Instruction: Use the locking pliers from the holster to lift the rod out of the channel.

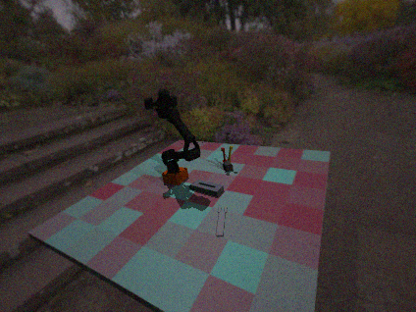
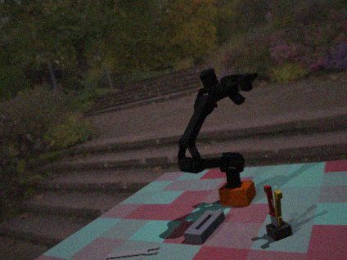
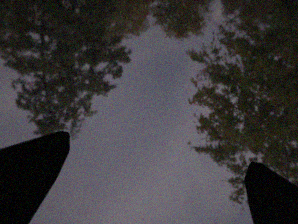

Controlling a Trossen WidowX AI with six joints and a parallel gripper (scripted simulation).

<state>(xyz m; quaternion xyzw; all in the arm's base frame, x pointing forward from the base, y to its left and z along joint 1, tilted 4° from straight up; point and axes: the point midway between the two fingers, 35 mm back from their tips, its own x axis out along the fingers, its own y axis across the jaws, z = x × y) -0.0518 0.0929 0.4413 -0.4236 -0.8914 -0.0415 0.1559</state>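
Now: gripper tip 410 mm short of the yellow handle, 50 mm to the right of it and 410 mm above it. Round my gripper tip: channel block 340 mm ahead, 220 mm to the right, 490 mm below; then dark holster 390 mm ahead, 40 mm to the left, 500 mm below; then yellow rod 340 mm ahead, 220 mm to the right, 500 mm below.
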